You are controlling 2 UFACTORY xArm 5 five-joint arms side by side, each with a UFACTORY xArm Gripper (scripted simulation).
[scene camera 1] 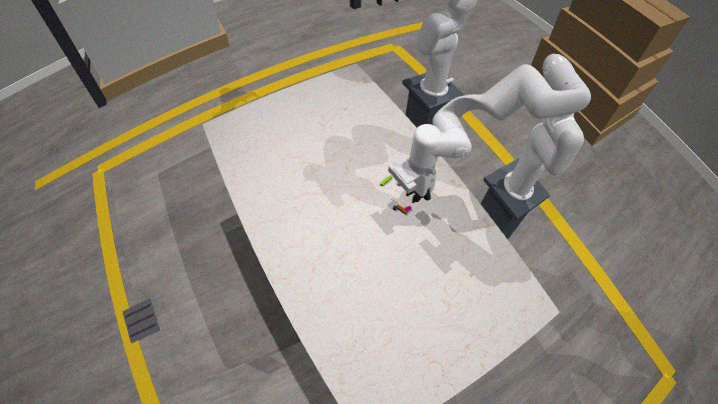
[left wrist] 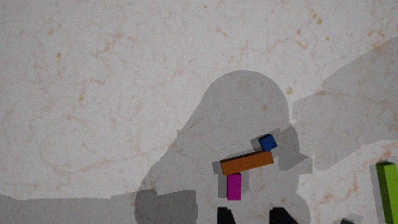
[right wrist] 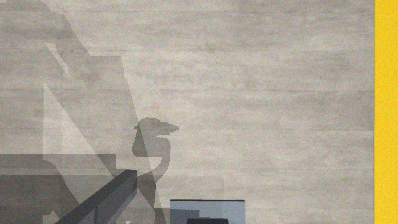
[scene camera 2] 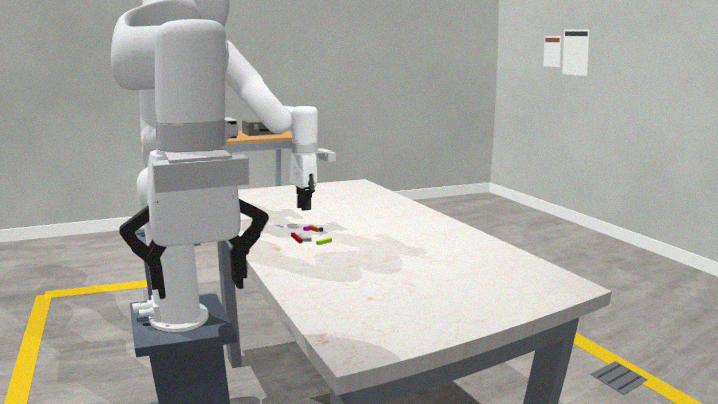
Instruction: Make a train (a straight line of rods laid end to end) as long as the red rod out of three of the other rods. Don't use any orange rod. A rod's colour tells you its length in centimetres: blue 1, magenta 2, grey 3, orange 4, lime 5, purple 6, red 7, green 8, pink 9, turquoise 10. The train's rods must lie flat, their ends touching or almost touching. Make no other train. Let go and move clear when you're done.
Labels:
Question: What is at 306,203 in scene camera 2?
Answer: The left gripper.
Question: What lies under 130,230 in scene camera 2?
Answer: The right gripper.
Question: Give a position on an orange rod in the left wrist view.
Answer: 260,158

